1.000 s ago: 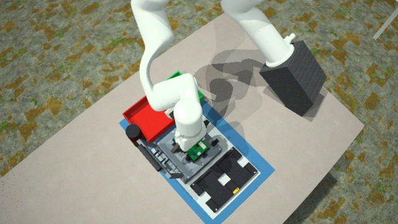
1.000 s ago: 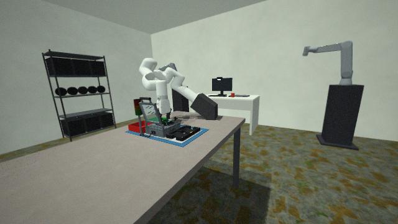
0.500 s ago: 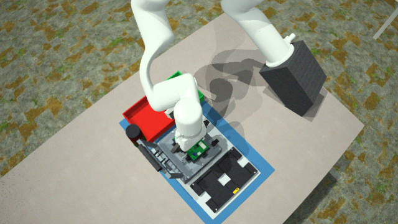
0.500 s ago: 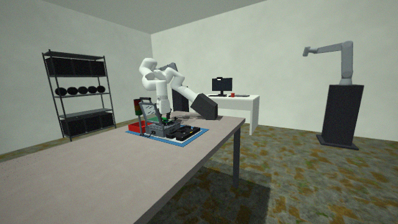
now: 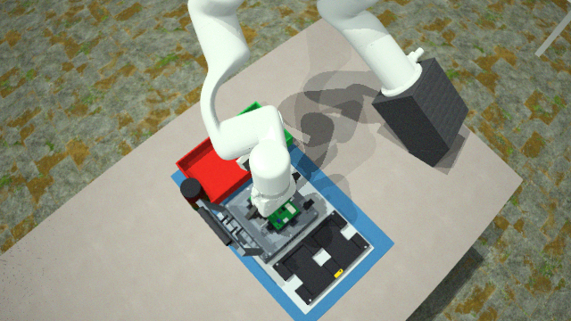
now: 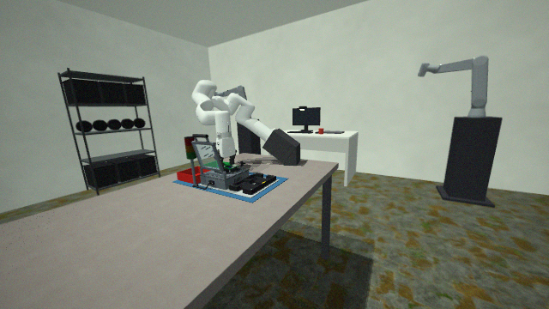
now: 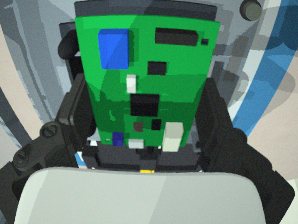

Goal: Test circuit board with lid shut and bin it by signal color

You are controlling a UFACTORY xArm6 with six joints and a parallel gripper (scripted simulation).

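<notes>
The green circuit board lies right at my hand. Also, from my hand: red bin 5 cm ahead, 20 cm to the right, 7 cm below; then black latch hook 6 cm behind, 6 cm to the left; then tester lid 13 cm ahead, 9 cm above.
</notes>
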